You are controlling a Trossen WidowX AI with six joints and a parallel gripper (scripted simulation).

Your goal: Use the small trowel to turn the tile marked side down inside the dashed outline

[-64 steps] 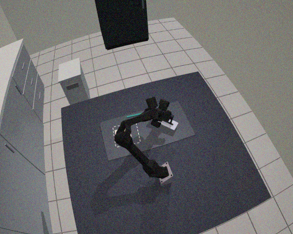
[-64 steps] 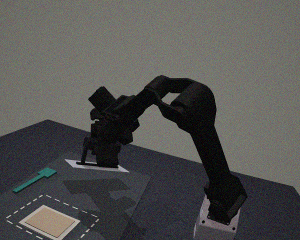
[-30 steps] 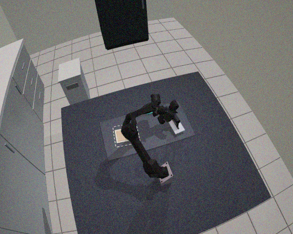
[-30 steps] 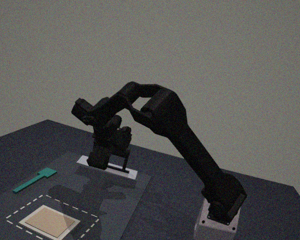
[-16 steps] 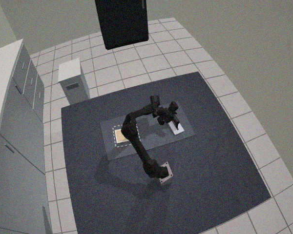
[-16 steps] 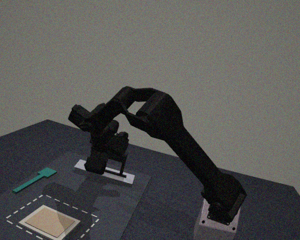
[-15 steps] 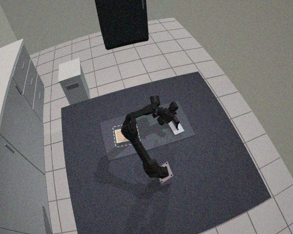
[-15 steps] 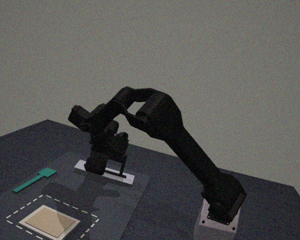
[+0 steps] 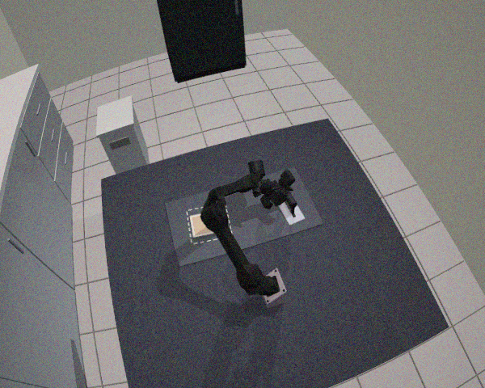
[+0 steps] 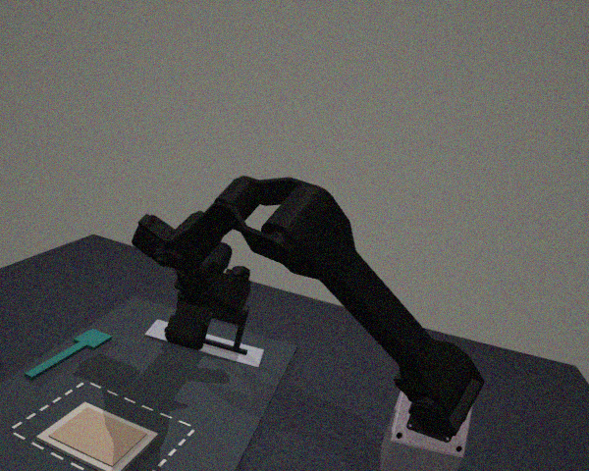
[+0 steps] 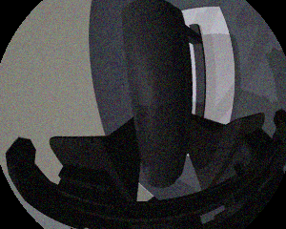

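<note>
The trowel is 20 mm to the left of my gripper tip and 10 mm below it. Round my gripper tip: teal flat tool (210 mm to the left, 120 mm ahead, 50 mm below); then tile (390 mm to the left, 50 mm below, 30 mm behind).
</note>
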